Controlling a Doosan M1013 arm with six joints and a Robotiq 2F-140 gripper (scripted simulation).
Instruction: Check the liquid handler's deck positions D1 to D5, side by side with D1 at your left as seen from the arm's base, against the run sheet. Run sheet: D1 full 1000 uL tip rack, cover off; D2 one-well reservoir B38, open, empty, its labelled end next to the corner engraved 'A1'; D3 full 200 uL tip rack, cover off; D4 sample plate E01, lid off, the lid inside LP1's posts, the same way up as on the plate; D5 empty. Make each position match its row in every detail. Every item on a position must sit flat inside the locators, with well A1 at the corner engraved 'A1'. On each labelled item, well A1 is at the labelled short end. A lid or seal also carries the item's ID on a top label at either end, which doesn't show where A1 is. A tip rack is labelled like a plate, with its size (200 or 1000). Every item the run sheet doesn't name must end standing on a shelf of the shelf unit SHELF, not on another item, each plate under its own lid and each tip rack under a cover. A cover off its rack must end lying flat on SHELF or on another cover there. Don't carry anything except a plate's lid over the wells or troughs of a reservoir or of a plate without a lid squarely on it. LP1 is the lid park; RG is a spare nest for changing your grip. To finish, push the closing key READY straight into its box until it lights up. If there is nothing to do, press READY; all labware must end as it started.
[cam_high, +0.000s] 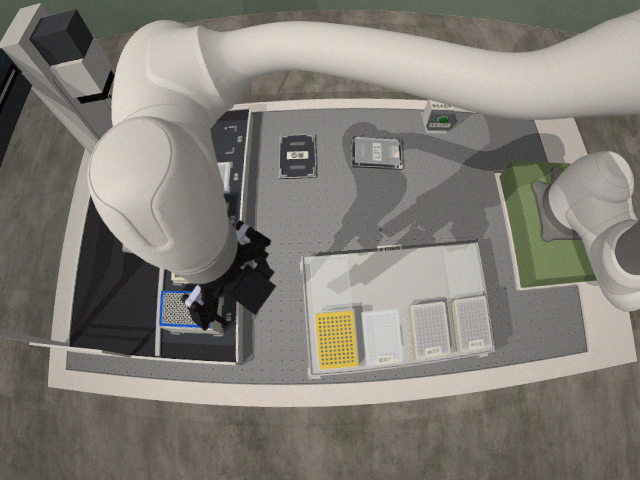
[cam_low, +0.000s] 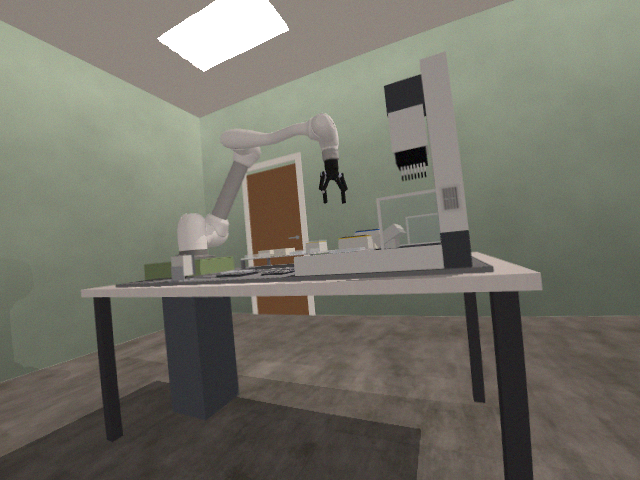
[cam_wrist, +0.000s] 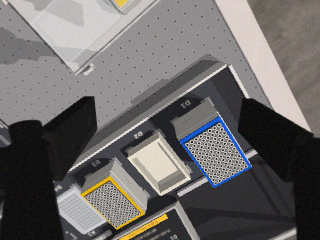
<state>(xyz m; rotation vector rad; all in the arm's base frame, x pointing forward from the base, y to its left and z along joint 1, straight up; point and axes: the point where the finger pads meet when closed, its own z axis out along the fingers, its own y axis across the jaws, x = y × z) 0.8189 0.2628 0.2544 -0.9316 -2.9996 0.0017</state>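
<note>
My gripper is now 160 mm short of the blue-rimmed tip rack and 220 mm above it. From my hand the other things lie so: yellow-rimmed tip rack: 180 mm ahead, 240 mm to the right, 240 mm below; clear lid: 270 mm behind, 50 mm to the left, 270 mm below; cream one-well reservoir: 170 mm ahead, 120 mm to the right, 270 mm below.
</note>
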